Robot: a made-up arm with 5 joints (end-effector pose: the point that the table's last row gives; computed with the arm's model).
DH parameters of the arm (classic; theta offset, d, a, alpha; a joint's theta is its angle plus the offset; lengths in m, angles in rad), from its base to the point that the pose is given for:
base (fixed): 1.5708 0.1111 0 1.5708
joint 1: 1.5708 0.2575 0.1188 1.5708
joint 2: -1.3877 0 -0.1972 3.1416
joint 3: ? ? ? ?
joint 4: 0 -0.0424 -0.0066 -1.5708
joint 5: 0 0.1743 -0.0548 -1.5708
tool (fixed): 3.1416 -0.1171 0 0
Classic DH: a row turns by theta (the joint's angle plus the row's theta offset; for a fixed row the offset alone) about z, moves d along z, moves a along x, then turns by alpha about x.
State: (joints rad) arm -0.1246 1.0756 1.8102 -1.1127 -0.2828
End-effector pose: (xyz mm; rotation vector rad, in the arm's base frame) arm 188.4 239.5 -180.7 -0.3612 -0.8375 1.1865
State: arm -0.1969 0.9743 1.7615 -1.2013 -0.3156
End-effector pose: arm 206.4 208.8 -201.9 -0.4489 -0.8422 1.3199
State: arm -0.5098 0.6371 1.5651 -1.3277 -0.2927
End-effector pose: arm 282.1 87.2 -237.9 -0.8170 -0.6772 1.5927
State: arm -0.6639 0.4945 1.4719 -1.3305 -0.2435
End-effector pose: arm 315.6 35.9 -234.7 -0.9982 -0.5679 1.6461
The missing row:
joint 3: 0.1831 -0.1144 0.1085 -1.5708
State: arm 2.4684 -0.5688 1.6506 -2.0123 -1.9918
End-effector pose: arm 512.7 -11.5 292.7 -0.9080 -2.9656 -0.4942
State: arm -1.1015 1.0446 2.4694 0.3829 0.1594
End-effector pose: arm 404.2 43.6 -158.7 -0.6543 -1.2360 0.4158
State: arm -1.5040 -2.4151 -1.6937 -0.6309 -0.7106
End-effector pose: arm 60.2 214.8 -203.9 -1.1762 -0.5838 1.5634
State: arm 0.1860 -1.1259 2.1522 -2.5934 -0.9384
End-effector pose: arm 686.0 -21.6 416.1 2.7173 0.8085 -1.0698
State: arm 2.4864 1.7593 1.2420 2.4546 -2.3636
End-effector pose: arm 235.5 -17.2 3.5 -0.2198 0.0599 -0.5975
